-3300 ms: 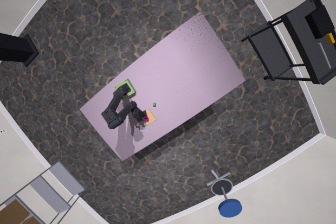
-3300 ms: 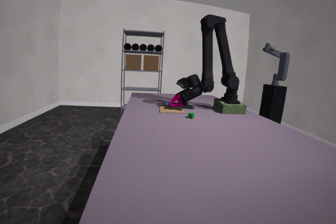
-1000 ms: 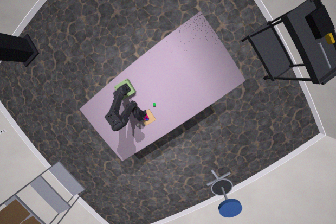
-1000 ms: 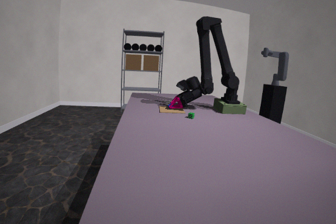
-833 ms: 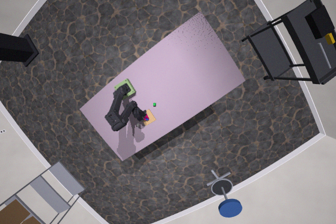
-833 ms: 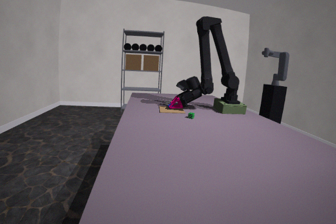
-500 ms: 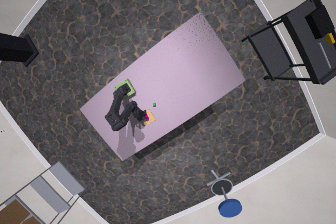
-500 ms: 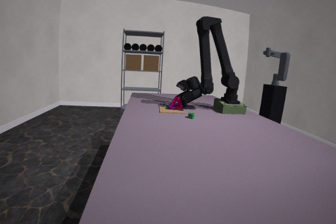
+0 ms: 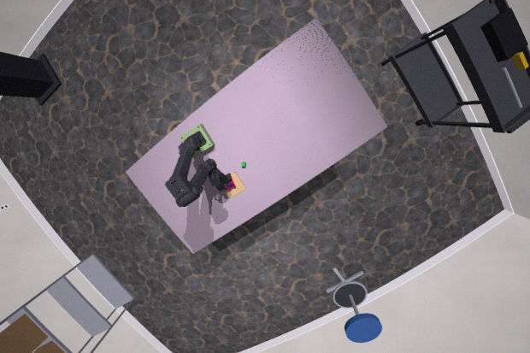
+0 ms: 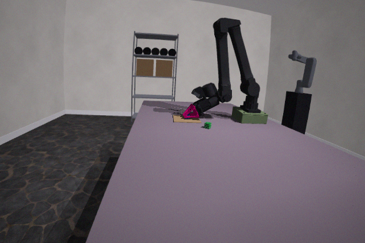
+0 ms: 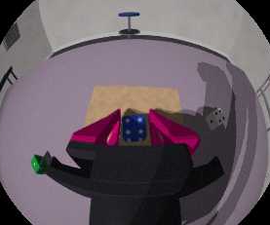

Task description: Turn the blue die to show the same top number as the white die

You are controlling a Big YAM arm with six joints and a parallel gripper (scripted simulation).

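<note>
Now: hand 1 cm past the blue die. The rest, counted from my hand: white die: 13 cm to the right, 1 cm below; then tan mat: 2 cm below, 1 cm behind; then green die: 15 cm to the left, 9 cm behind, 1 cm below.
</note>
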